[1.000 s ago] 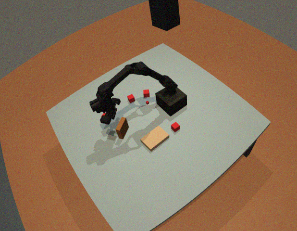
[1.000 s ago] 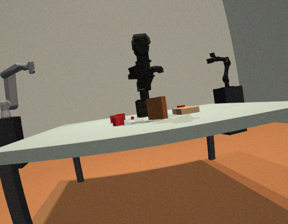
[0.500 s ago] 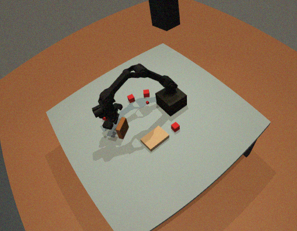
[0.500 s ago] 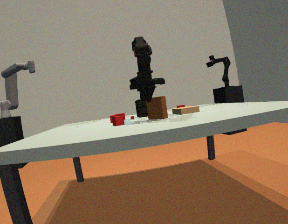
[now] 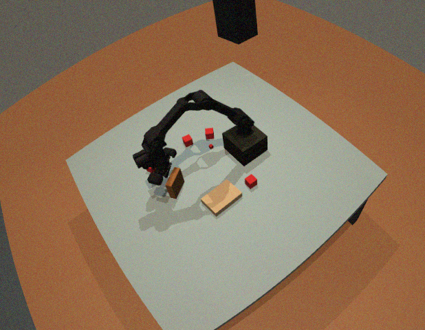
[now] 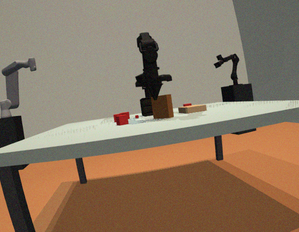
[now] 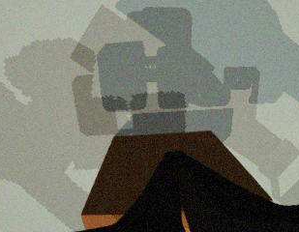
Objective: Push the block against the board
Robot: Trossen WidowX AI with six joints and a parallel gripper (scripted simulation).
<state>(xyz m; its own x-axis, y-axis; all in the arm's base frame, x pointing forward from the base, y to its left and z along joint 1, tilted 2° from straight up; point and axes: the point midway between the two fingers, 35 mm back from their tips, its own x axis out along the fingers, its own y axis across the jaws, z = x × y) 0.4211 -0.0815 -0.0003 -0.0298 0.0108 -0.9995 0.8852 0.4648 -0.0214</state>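
Right now my gripper tip is 20 mm past the square block, 30 mm to the right of it and 30 mm above it. The rest, counted from my gripper tip: small red ball: 300 mm behind, 40 mm to the right, 80 mm below; then light tan board: 120 mm behind, 220 mm to the left, 70 mm below.
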